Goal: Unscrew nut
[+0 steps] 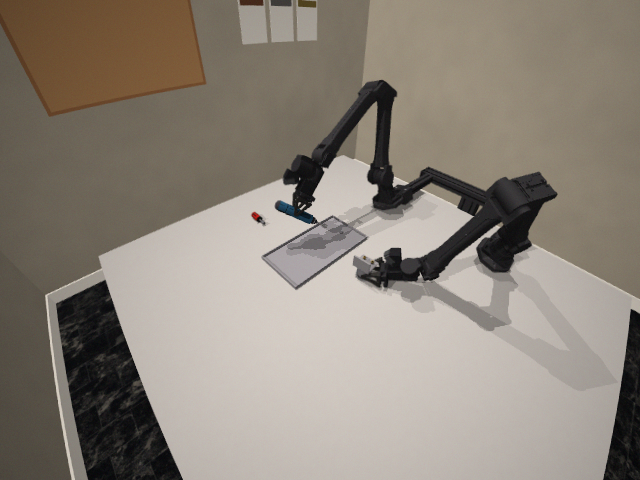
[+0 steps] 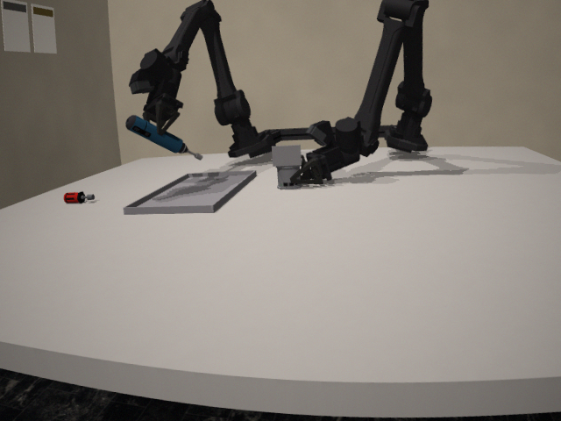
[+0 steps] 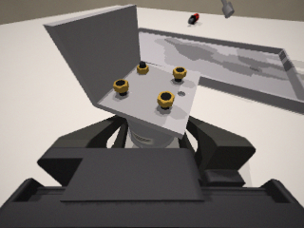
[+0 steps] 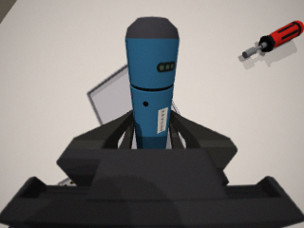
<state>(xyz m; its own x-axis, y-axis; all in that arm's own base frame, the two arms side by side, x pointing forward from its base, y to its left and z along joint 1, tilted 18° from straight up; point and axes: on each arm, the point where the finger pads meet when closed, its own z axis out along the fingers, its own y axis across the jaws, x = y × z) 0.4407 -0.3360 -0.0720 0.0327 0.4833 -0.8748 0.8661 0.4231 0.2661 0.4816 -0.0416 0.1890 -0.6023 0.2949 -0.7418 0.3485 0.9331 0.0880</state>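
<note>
Now: left hand 10 mm below the joint module. Round my left hand: short red-handled tool 570 mm to the right, 90 mm ahead, 10 mm below; then l-shaped bracket 50 mm above; then grey tray 240 mm to the right, 30 mm ahead, 20 mm below.
</note>
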